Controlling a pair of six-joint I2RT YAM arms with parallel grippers.
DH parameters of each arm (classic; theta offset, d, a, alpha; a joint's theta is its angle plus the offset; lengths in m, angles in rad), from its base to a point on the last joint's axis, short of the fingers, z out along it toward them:
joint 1: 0 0.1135 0.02 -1.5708
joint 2: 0 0 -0.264 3.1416
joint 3: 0.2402 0 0.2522 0
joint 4: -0.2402 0 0.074 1.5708
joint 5: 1.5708 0 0 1.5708
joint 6: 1.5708 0.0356 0 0
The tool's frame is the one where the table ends.
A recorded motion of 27 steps. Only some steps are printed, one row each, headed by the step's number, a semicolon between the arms.
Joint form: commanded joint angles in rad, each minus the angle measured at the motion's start. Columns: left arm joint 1, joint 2, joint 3, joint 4, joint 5, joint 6; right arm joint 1, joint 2, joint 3, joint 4, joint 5, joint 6.
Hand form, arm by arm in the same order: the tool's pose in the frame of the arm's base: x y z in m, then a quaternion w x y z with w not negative. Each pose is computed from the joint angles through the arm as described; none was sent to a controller.
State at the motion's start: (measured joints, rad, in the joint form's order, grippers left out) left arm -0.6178 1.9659 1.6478 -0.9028 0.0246 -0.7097; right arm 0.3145 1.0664 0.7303 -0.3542 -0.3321 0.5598
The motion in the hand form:
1: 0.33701 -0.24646 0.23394 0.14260 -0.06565 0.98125 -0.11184; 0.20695 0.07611 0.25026 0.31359 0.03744 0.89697 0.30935
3: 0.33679 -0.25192 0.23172 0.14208 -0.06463 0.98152 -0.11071; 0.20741 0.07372 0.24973 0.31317 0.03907 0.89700 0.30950
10: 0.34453 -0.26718 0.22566 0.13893 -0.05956 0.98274 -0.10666; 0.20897 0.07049 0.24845 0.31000 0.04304 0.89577 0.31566
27: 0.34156 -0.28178 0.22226 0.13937 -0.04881 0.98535 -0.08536; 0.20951 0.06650 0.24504 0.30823 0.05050 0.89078 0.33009
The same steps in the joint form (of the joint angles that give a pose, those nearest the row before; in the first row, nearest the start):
1: -0.0147 0.0220 0.0264 0.0100 -0.0368 -0.0541; -0.0163 -0.0229 -0.0124 -0.0274 -0.0105 -0.0191
3: -0.0258 0.0360 0.0380 0.0100 -0.0414 -0.0624; -0.0287 -0.0232 -0.0139 -0.0293 -0.0191 -0.0244
10: -0.0437 0.1051 0.1171 -0.0105 -0.0478 -0.0688; -0.0484 -0.0191 -0.0170 -0.0247 -0.0433 -0.0244
27: -0.0770 0.1471 0.1714 -0.0517 -0.0871 -0.0739; -0.0721 -0.0222 -0.0367 0.0022 -0.0804 -0.0108

